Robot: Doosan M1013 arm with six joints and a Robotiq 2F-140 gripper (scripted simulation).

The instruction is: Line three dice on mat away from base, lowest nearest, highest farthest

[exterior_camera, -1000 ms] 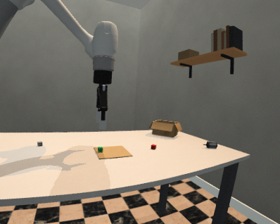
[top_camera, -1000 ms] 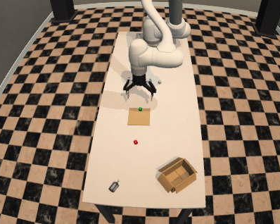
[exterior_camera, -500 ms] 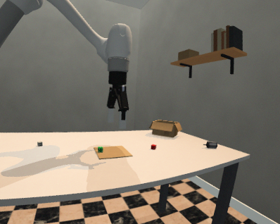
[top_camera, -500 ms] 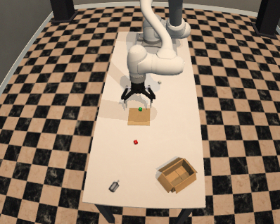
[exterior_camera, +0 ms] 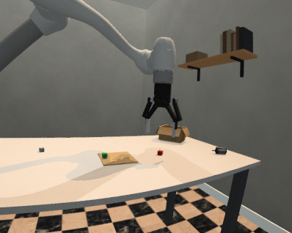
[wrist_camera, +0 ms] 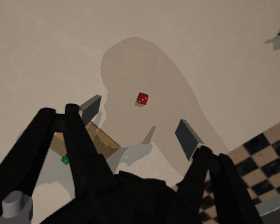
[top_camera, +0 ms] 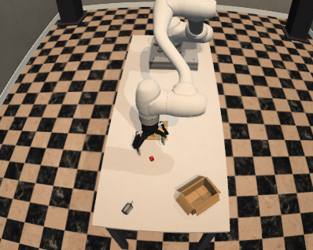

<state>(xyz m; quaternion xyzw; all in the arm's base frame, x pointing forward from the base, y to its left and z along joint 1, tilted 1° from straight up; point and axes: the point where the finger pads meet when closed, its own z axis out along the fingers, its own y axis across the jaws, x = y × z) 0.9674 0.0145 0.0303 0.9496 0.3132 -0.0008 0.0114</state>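
Right now the red die is 10 mm ahead of my hand and 100 mm below it. From my hand the other things lie so: green die (250 mm behind, 10 mm to the right, 100 mm below); then dark object (310 mm ahead, 70 mm to the right, 90 mm below); then tan mat (200 mm behind, 10 mm to the right, 110 mm below).
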